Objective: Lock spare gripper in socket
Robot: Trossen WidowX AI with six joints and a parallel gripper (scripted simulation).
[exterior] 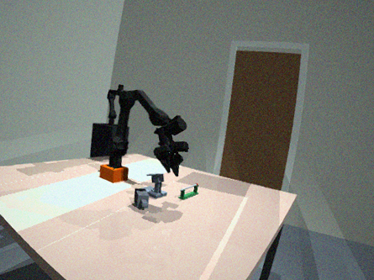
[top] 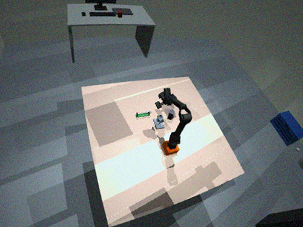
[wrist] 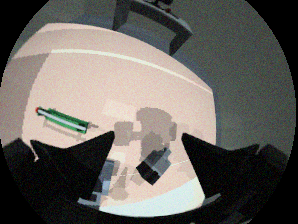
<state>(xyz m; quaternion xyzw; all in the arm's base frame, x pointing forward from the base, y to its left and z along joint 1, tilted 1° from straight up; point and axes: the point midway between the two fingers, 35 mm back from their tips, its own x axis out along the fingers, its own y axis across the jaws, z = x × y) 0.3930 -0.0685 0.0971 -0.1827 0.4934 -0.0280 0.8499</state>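
My gripper tip is now 80 mm past the spare gripper, 90 mm to the left of it and 110 mm above it. From my gripper tip the other things lie so: mount: 130 mm behind, 70 mm to the left, 90 mm below; then green cradle: 10 mm behind, 190 mm to the left, 120 mm below.
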